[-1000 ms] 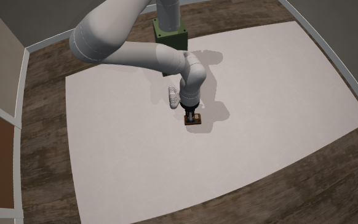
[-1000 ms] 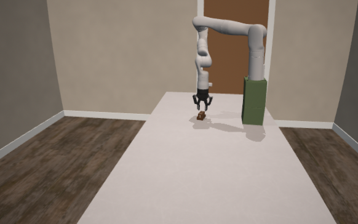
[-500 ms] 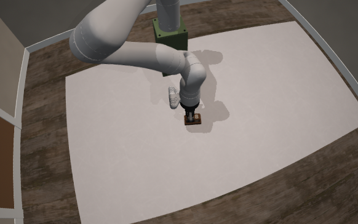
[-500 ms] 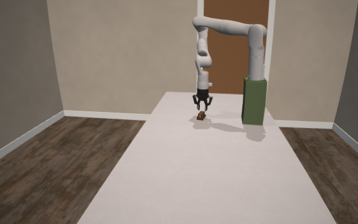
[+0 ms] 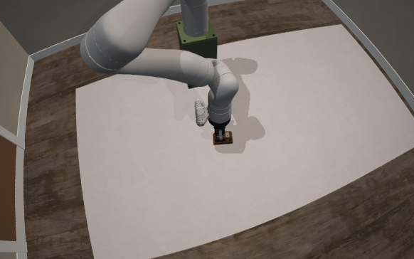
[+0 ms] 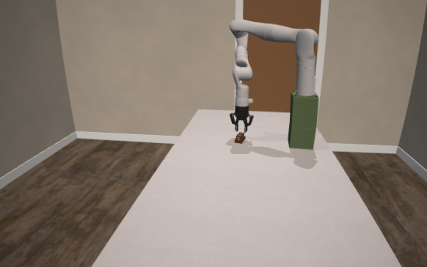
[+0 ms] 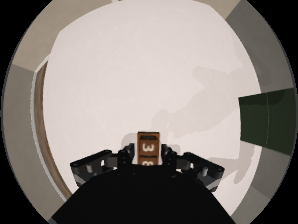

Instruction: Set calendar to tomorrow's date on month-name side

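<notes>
Now: hand 1 cm short of the brown tray, 2 cm to the right of it and 6 cm above it. The rest, counted from my hand: cube: 1 cm ahead, 3 cm to the left, 4 cm below.
</notes>
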